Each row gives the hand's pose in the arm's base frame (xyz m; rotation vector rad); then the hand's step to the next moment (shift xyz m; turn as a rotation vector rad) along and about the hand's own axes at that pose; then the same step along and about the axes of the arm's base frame.
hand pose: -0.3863 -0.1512 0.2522 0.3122 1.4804 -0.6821
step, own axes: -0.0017 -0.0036 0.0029 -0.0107 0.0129 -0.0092
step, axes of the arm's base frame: 0.0003 -0.0041 0.0027 0.0008 0.0179 0.0068
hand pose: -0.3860 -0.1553 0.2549 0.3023 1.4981 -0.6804
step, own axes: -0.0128 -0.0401 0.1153 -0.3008 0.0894 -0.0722
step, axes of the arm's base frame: 0.0708 -0.0955 0.0306 0.0135 0.1799 0.2667
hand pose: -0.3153 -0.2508 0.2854 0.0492 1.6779 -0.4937
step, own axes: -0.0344 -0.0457 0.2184 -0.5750 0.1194 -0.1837
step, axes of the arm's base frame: 0.1960 -0.1086 0.0277 -0.0329 0.3131 0.5287
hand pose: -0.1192 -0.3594 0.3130 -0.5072 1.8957 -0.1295
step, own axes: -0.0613 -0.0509 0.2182 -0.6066 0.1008 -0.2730
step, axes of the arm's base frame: 0.2316 0.0117 -0.0132 -0.0998 0.2958 0.5960
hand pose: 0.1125 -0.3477 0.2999 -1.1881 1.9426 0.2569
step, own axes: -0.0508 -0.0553 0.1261 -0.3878 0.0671 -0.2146
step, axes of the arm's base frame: 0.1240 0.0723 -0.0305 -0.0877 0.1686 0.4060
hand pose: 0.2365 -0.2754 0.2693 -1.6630 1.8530 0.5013
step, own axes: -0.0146 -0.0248 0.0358 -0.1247 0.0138 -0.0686
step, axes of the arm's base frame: 0.0313 0.0301 -0.0148 -0.0205 0.0533 0.1311
